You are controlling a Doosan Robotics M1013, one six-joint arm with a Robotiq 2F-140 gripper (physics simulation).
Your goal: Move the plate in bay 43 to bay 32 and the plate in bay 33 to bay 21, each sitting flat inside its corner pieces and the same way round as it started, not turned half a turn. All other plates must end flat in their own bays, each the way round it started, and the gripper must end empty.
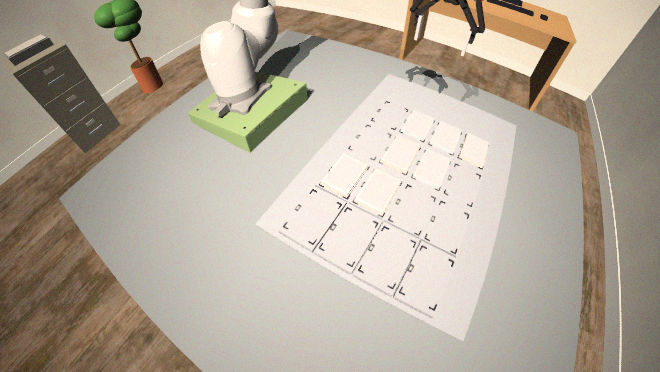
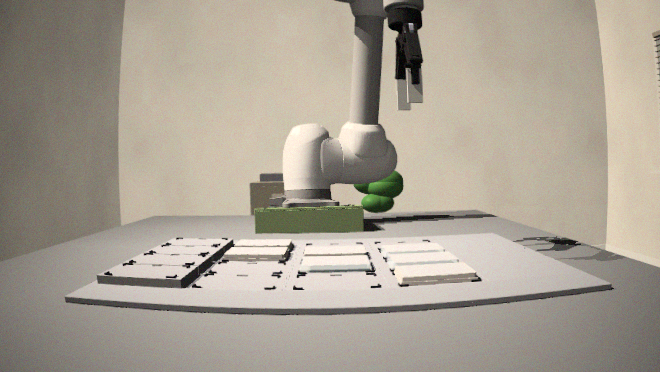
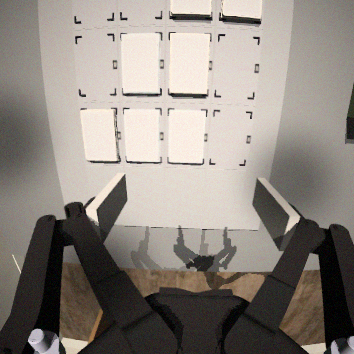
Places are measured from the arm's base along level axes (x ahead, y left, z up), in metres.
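Pixels of known places: gripper, fingertip midpoint: (image 1: 439,45) (image 2: 409,106) (image 3: 189,188); arm's base, origin of the base link: (image 1: 240,97) (image 2: 308,206).
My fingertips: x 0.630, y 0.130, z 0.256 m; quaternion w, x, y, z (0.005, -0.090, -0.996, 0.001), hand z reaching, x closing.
For each thing: its top centre in the pictures, then the offset to it from my fingertips. "pt": a spot on its surface instead.
- white plate, middle of its top: (image 2: 335,260) (image 3: 139,62) (image 1: 433,166) 0.076 m ahead, 0.179 m right, 0.294 m down
- Bay 43, surface spot: (image 2: 240,281) (image 1: 447,224) pt 0.148 m ahead, 0.354 m right, 0.309 m down
- bay 33, surface spot: (image 2: 245,265) (image 1: 403,207) pt 0.021 m ahead, 0.345 m right, 0.309 m down
By grid position (bay numbers are too small to read), a white plate (image 1: 432,169) (image 2: 336,262) (image 3: 141,63) lies in bay 32 and another plate (image 1: 417,125) (image 3: 186,136) in bay 21. Both look flat inside their corner pieces; which way round they are cannot be told. Bay 43 (image 1: 445,225) (image 2: 240,281) and bay 33 (image 1: 412,210) (image 2: 245,265) hold no plate. My gripper (image 1: 442,42) (image 2: 410,100) (image 3: 189,188) is open and empty, high above and beyond the row of bays 11 to 41.
Other plates lie in bays 41 (image 1: 474,150) (image 3: 101,135), 31 (image 1: 445,137) (image 3: 142,135), 22 (image 1: 401,153) (image 3: 189,63), 23 (image 1: 378,191) and 13 (image 1: 345,175). They look flat. A raised row of bays (image 2: 140,271) stands at one end. The green base (image 1: 250,122) (image 2: 309,221) carries the arm.
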